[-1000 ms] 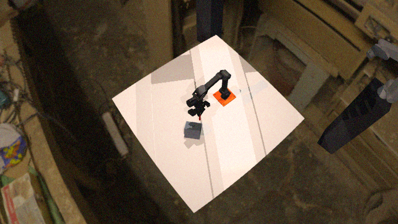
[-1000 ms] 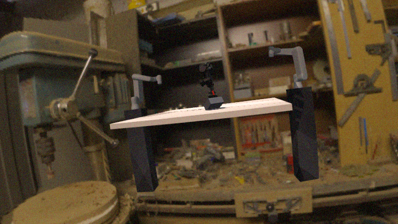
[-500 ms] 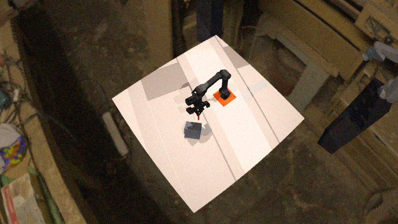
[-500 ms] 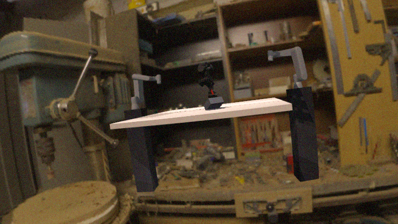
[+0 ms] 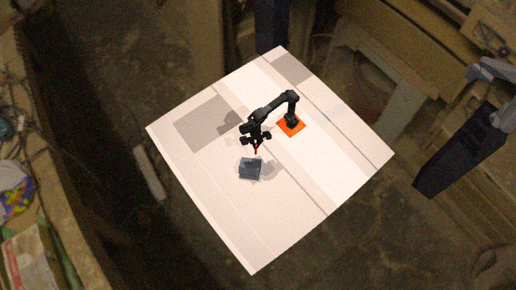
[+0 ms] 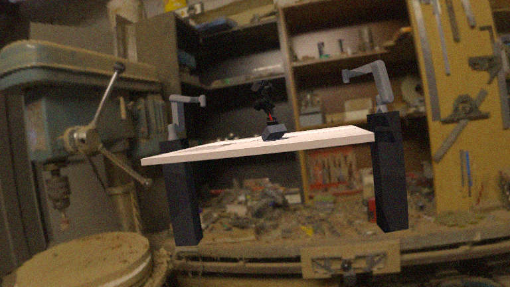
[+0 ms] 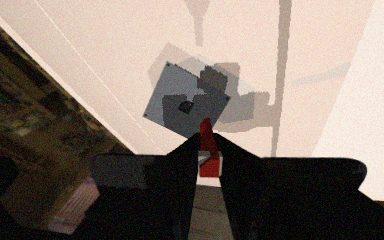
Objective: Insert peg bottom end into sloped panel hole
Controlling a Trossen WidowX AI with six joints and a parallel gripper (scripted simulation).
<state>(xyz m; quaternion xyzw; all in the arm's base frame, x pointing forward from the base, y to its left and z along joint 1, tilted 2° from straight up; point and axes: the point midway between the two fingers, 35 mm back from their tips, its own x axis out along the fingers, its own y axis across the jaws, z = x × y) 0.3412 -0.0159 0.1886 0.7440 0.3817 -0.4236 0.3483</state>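
My gripper tip is now 120 mm above the grey sloped panel, 70 mm short of it and 20 mm to the right of it. Also, from my gripper tip: red peg 20 mm above, 10 mm behind.
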